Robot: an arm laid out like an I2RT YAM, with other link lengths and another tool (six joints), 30 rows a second.
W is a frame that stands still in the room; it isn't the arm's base.
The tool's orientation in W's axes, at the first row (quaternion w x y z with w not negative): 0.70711 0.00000 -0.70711 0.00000
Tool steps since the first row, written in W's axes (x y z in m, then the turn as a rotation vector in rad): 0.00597 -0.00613 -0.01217 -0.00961 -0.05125 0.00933; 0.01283 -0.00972 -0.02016 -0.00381 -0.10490 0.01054; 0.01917 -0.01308 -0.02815 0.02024 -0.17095 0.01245; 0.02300 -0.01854 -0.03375 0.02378 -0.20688 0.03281; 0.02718 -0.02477 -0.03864 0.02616 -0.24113 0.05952; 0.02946 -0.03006 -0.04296 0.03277 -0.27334 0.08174; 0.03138 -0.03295 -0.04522 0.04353 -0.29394 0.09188; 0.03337 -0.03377 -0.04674 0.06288 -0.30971 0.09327; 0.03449 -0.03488 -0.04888 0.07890 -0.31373 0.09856; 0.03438 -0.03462 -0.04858 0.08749 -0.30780 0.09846; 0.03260 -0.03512 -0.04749 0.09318 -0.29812 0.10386
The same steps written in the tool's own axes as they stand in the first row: -0.01217 -0.00613 -0.00597 0.00933 -0.05125 0.00961; -0.02016 -0.00972 -0.01283 0.01054 -0.10490 0.00381; -0.02815 -0.01308 -0.01917 0.01245 -0.17095 -0.02024; -0.03375 -0.01854 -0.02300 0.03281 -0.20688 -0.02378; -0.03864 -0.02477 -0.02718 0.05952 -0.24113 -0.02616; -0.04296 -0.03006 -0.02946 0.08174 -0.27334 -0.03277; -0.04522 -0.03295 -0.03138 0.09188 -0.29394 -0.04353; -0.04674 -0.03377 -0.03337 0.09327 -0.30971 -0.06288; -0.04888 -0.03488 -0.03449 0.09856 -0.31373 -0.07890; -0.04858 -0.03462 -0.03438 0.09846 -0.30780 -0.08749; -0.04749 -0.03512 -0.03260 0.10386 -0.29812 -0.09318
